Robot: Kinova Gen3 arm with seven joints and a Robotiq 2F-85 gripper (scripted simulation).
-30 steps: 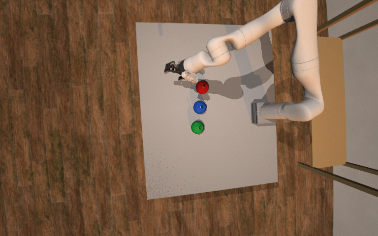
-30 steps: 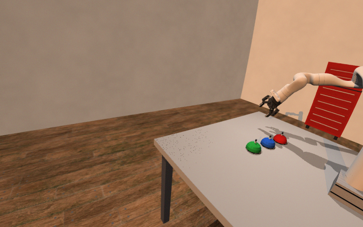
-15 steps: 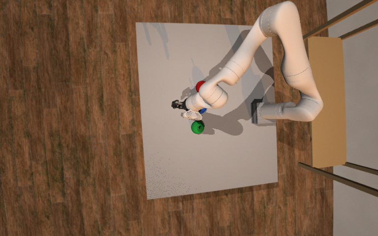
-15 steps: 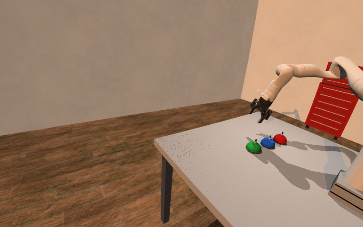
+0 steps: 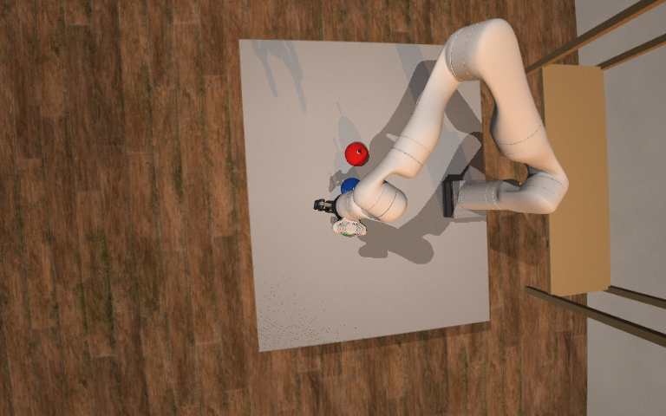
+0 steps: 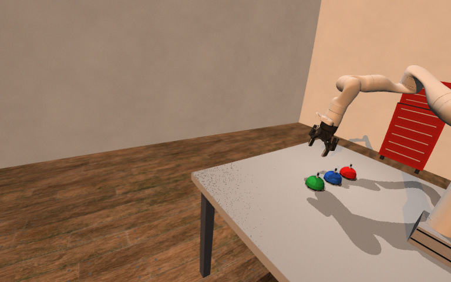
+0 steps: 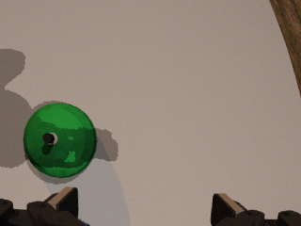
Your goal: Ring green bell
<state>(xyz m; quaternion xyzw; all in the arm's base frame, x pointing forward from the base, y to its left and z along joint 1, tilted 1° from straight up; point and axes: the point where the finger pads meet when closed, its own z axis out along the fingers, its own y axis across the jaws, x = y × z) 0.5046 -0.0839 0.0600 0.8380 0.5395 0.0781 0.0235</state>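
Now: hand 10 cm above the green bell, 7 cm to the right of it and 5 cm past it. Round my hand: blue bell (10 cm below, 10 cm behind, 5 cm to the right); red bell (17 cm to the right, 15 cm behind, 10 cm below).
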